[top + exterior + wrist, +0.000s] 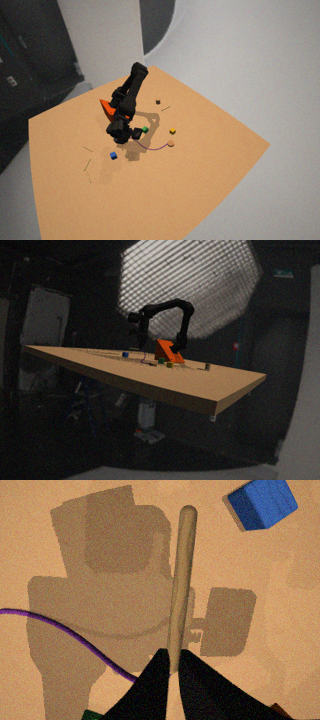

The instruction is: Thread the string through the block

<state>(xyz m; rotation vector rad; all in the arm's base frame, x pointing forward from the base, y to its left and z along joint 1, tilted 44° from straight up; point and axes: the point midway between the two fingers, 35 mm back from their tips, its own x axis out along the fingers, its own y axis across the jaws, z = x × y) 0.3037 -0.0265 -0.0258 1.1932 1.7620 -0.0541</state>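
Right now my gripper tip is 1 cm short of the thin wooden stick and 1 cm to the left of it. The rest, counted from my gripper tip: round wooden button (13 cm ahead, 21 cm to the left, 5 cm below); blue cube (2 cm ahead, 11 cm to the right, 4 cm below); green cube (4 cm behind, 14 cm to the left, 4 cm below).
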